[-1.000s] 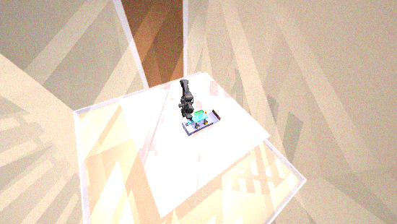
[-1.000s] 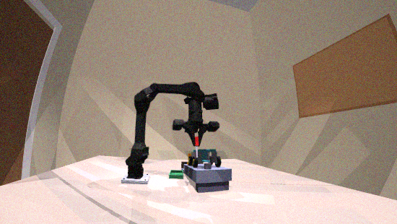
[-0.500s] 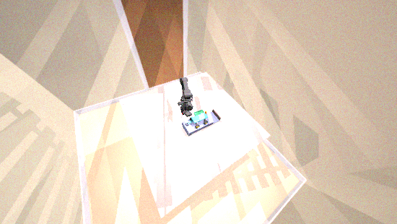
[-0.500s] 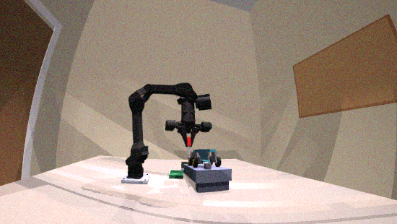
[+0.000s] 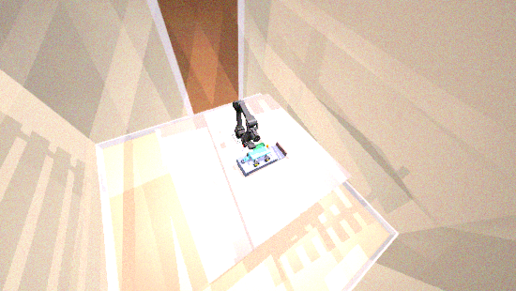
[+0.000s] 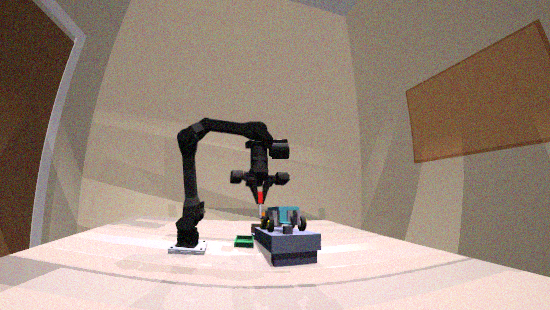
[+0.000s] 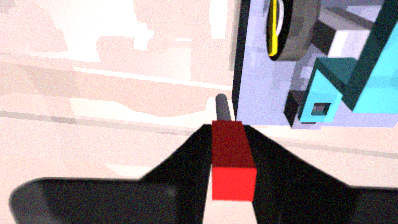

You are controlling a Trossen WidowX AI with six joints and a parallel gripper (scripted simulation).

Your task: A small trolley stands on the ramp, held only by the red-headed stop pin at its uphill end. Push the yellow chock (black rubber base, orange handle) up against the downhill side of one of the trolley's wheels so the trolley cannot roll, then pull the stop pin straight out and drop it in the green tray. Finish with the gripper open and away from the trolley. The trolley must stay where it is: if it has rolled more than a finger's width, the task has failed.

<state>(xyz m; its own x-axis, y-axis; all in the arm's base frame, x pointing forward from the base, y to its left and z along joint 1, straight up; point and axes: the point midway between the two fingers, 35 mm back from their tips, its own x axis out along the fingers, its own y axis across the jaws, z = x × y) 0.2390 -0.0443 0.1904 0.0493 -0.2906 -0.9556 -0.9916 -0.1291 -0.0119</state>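
Right now my gripper tip is 18 cm to the right of the green tray, 18 cm above it and 5 cm past it. The rest, counted from my gripper tip: red-headed stop pin right at my gripper tip; then yellow chock 19 cm to the left, 9 cm below, 3 cm ahead; then teal trolley 10 cm to the left, 8 cm ahead, 6 cm below.
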